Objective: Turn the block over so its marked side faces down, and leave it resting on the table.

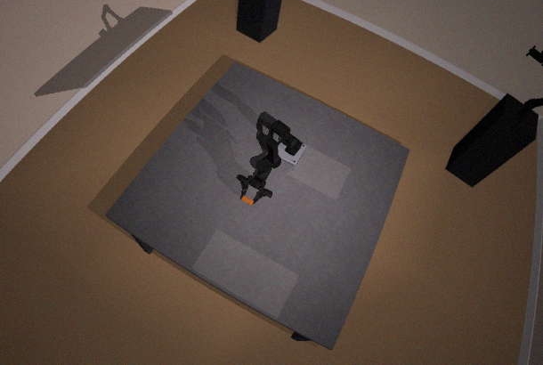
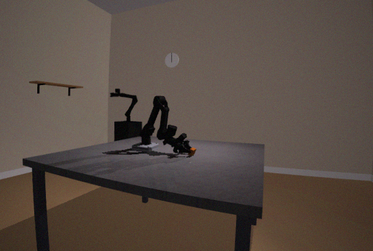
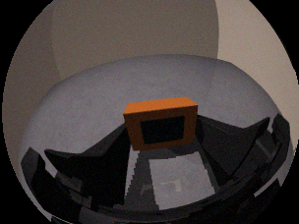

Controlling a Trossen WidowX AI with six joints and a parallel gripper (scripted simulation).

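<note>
The orange block is 1 cm behind my gripper tip.
</note>
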